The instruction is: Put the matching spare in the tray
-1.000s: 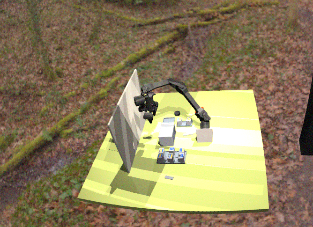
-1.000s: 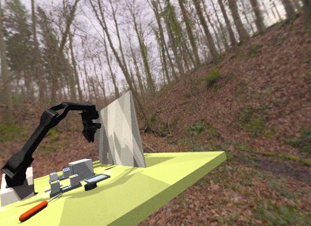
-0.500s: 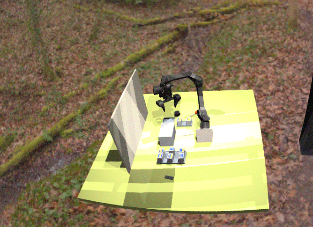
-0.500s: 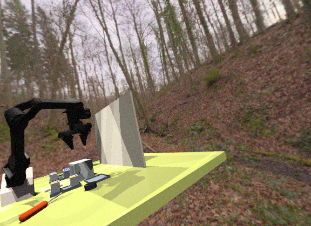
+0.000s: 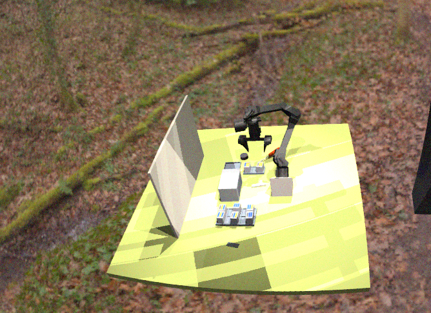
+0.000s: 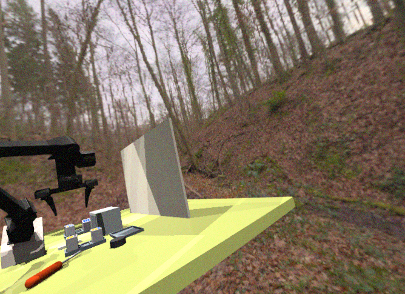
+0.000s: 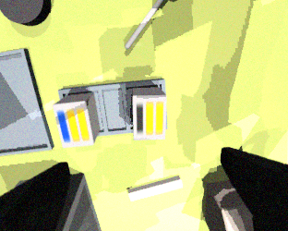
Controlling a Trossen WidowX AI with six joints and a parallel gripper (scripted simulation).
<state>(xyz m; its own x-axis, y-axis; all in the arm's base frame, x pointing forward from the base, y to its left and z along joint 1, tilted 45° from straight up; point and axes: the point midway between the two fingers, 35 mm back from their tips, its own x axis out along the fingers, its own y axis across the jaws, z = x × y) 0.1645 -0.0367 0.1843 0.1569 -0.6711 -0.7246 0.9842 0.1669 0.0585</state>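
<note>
My gripper tip is 30 mm short of the grey rack, 10 mm to the right of it and 130 mm above it. Also, from my gripper tip: flat tray 170 mm ahead, 10 mm to the left, 140 mm below; then black puck 130 mm ahead, 110 mm to the right, 130 mm below; then white stick 30 mm behind, 130 mm to the left, 130 mm below.
</note>
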